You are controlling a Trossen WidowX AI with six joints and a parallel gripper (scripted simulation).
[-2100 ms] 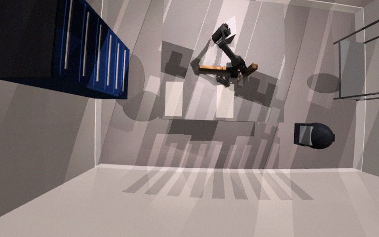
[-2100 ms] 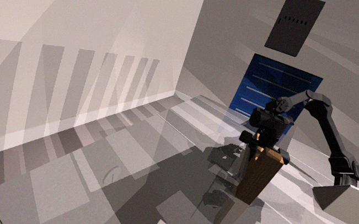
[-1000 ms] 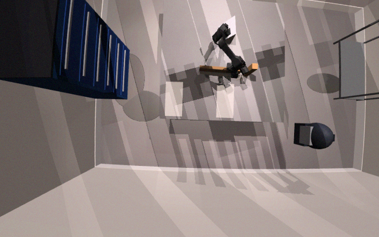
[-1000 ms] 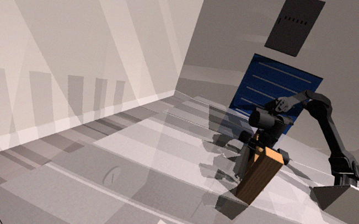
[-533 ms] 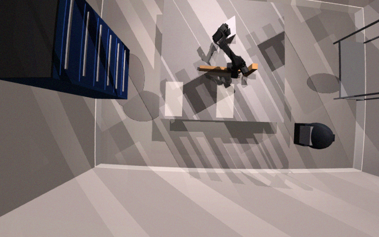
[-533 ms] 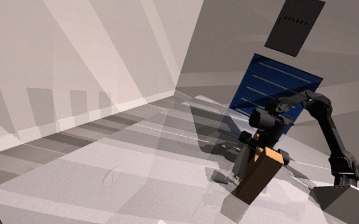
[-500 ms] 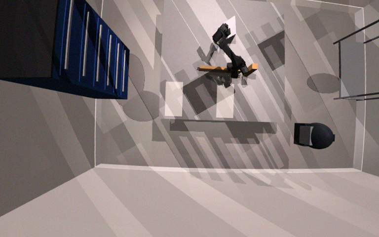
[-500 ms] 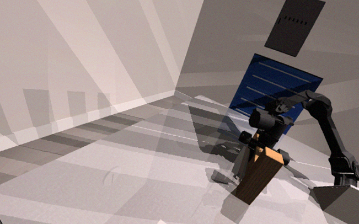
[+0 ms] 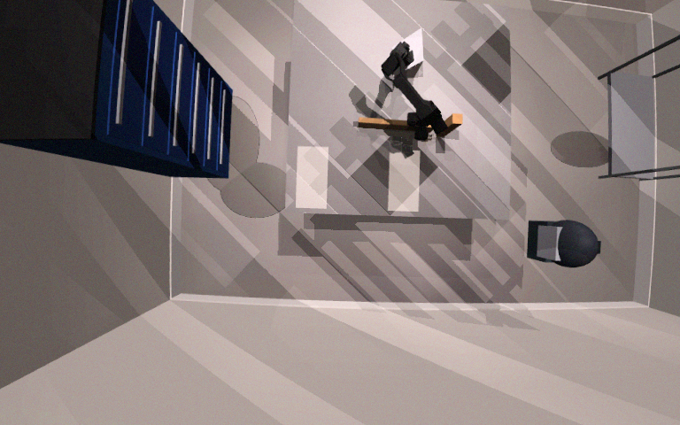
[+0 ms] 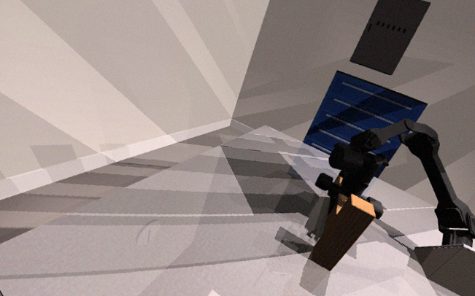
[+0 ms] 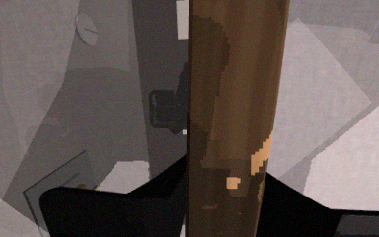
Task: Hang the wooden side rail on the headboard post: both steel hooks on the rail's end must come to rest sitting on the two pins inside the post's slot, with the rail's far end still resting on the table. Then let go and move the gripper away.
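Now: the headboard post 20 mm ahead of my gripper tip, 150 mm to the left of it and 40 mm above it.
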